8 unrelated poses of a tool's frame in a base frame.
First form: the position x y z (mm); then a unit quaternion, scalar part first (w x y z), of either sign.
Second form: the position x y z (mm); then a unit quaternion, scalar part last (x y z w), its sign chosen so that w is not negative. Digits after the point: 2 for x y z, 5 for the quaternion.
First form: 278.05 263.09 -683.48 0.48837 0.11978 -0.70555 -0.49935
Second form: 278.05 263.09 -683.48 0.11978 -0.70555 -0.49935 0.48837
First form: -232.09 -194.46 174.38 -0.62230 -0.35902 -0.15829 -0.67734
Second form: -232.09 -194.46 174.38 0.35902 0.15829 0.67734 0.62230
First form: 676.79 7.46 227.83 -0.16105 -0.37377 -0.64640 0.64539
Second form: 676.79 7.46 227.83 0.37377 0.64640 -0.64539 0.16105
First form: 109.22 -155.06 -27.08 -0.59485 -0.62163 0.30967 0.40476
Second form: 109.22 -155.06 -27.08 0.62163 -0.30967 -0.40476 0.59485
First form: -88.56 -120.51 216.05 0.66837 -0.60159 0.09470 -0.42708
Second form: -88.56 -120.51 216.05 -0.60159 0.09470 -0.42708 0.66837
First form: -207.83 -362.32 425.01 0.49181 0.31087 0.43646 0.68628
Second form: -207.83 -362.32 425.01 0.31087 0.43646 0.68628 0.49181
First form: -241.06 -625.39 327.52 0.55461 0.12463 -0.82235 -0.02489
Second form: -241.06 -625.39 327.52 0.12463 -0.82235 -0.02489 0.55461
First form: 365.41 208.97 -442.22 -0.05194 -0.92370 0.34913 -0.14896
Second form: 365.41 208.97 -442.22 0.92370 -0.34913 0.14896 0.05194
